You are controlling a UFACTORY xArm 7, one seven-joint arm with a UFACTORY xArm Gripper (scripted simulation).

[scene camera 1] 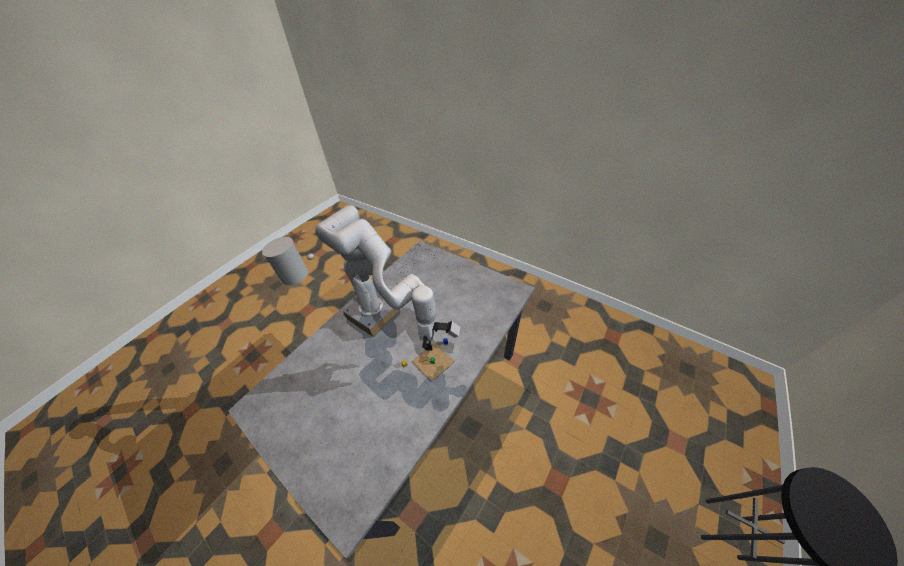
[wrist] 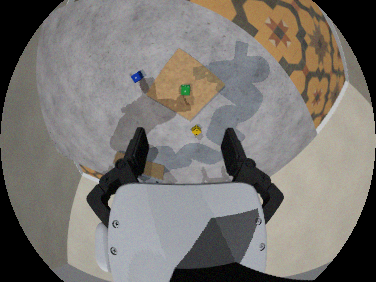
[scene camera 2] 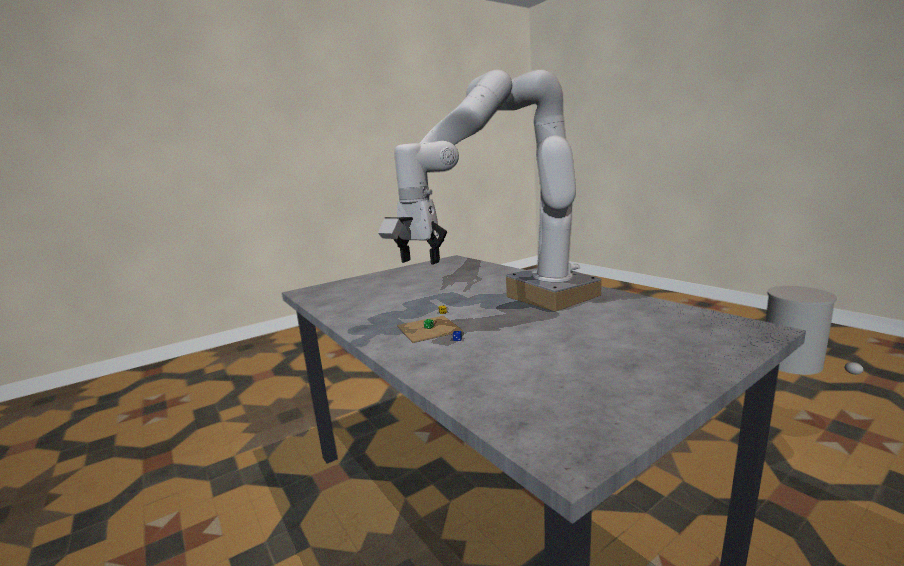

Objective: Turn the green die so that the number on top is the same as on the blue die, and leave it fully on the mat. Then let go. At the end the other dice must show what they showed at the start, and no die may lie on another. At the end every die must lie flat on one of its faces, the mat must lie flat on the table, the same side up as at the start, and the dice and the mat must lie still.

In view: the gripper (scene camera 2: pixel 420 262) and a tan mat (scene camera 2: pixel 415 331).
The tan mat also shows in scene camera 1 (scene camera 1: pixel 442 361) and in the wrist view (wrist: pixel 182 69). The gripper shows as well in the wrist view (wrist: pixel 185 137).
